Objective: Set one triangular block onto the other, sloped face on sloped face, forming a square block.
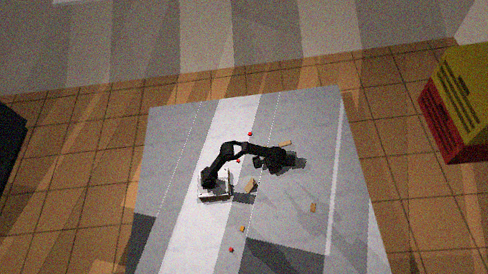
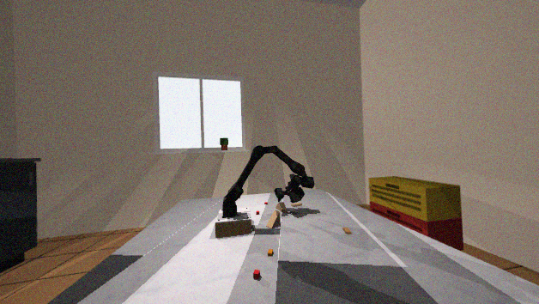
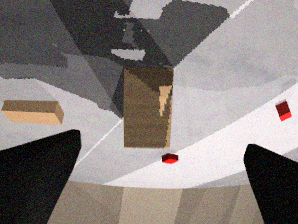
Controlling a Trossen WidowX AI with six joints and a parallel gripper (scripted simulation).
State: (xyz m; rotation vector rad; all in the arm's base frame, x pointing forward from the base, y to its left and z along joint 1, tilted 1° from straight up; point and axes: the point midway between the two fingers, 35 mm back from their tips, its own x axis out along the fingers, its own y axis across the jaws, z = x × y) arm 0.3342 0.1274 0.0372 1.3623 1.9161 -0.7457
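The triangular block is 70 mm to the left of my gripper tip, 50 mm below it and 10 mm behind it. From my gripper tip the other things lie so: orange cube 380 mm to the right, 150 mm behind, 70 mm below.
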